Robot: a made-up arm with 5 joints.
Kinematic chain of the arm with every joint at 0, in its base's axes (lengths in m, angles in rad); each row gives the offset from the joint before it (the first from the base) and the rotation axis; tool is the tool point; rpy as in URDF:
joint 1: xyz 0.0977 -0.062 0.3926 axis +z
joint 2: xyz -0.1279 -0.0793 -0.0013 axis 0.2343 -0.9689 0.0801
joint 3: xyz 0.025 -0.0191 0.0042 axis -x
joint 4: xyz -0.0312 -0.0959 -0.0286 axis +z
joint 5: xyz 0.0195 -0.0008 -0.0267 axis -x
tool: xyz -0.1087 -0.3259 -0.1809 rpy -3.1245 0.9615 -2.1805
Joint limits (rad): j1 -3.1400..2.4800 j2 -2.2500..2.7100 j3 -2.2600..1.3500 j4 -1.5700..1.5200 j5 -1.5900..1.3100
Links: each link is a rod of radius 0.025 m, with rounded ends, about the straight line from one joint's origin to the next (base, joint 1, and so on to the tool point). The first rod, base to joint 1, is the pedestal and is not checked.
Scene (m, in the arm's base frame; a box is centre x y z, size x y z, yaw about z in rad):
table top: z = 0
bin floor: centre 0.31 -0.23 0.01 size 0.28 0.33 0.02 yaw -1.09
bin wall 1: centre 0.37 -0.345 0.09 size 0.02 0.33 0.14 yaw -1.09
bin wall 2: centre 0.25 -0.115 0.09 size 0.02 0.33 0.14 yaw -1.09
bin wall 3: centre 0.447 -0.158 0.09 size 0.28 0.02 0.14 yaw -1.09
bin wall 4: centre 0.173 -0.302 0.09 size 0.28 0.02 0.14 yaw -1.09
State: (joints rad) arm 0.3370 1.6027 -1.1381 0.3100 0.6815
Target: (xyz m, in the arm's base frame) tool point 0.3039 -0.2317 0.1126
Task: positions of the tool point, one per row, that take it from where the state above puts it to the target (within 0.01 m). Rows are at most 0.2 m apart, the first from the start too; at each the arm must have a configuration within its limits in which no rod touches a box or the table.
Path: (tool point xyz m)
1: 0.4219 -0.1753 0.2377
2: 0.3039 -0.2317 0.1126

